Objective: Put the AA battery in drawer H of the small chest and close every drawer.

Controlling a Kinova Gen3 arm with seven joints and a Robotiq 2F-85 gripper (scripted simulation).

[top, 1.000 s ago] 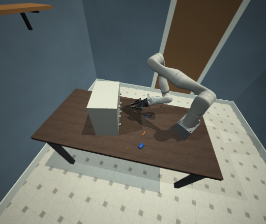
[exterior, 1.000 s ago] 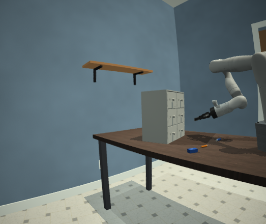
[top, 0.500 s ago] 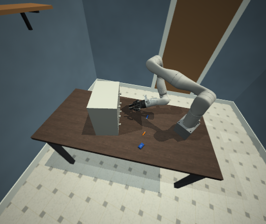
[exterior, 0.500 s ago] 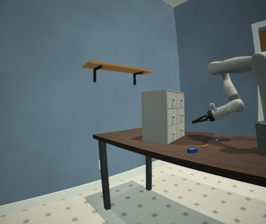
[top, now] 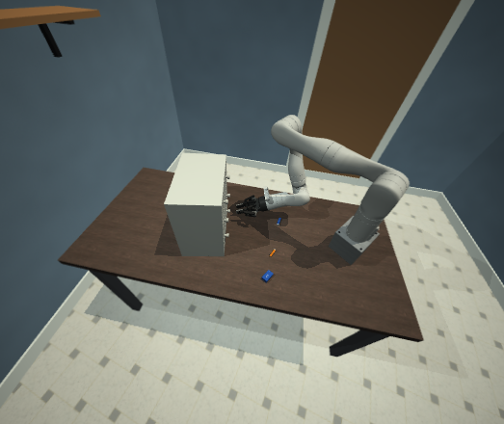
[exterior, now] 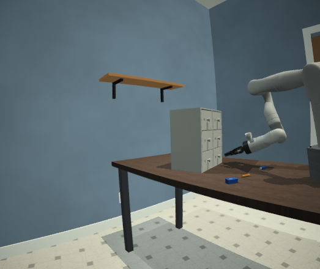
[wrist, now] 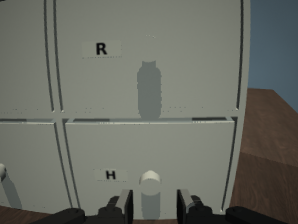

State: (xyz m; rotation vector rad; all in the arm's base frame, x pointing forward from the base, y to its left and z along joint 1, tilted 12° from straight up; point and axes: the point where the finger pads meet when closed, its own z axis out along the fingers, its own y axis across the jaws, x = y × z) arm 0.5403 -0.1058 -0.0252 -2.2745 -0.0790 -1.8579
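Right now the drawer marked H is 15 cm ahead of my hand, 3 cm to the left of it and 4 cm below it. From my hand the other things lie so: blue block (19 cm behind, 30 cm to the left, 6 cm below); orange AA battery (19 cm behind, 18 cm to the left, 7 cm below).
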